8 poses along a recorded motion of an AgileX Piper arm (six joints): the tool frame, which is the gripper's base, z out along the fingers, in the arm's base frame.
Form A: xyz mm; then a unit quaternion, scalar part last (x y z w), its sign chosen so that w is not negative.
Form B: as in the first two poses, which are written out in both.
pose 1, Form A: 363.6 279.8 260.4 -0.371 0.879 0.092 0.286
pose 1, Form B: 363.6 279.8 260.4 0.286 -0.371 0.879 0.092
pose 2, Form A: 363.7 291.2 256.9 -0.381 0.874 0.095 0.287
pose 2, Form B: 363.7 291.2 256.9 0.287 -0.381 0.874 0.095
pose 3, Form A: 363.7 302.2 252.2 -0.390 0.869 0.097 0.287
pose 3, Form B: 363.7 302.2 252.2 0.287 -0.390 0.869 0.097
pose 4, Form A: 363.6 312.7 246.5 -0.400 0.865 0.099 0.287
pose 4, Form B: 363.6 312.7 246.5 0.287 -0.400 0.865 0.099
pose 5, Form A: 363.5 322.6 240.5 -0.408 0.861 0.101 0.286
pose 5, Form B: 363.5 322.6 240.5 0.286 -0.408 0.861 0.101
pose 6, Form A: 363.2 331.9 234.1 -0.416 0.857 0.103 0.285
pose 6, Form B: 363.2 331.9 234.1 0.285 -0.416 0.857 0.103
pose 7, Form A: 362.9 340.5 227.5 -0.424 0.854 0.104 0.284
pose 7, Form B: 362.9 340.5 227.5 0.284 -0.424 0.854 0.104
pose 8, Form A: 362.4 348.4 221.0 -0.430 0.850 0.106 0.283
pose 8, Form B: 362.4 348.4 221.0 0.283 -0.430 0.850 0.106
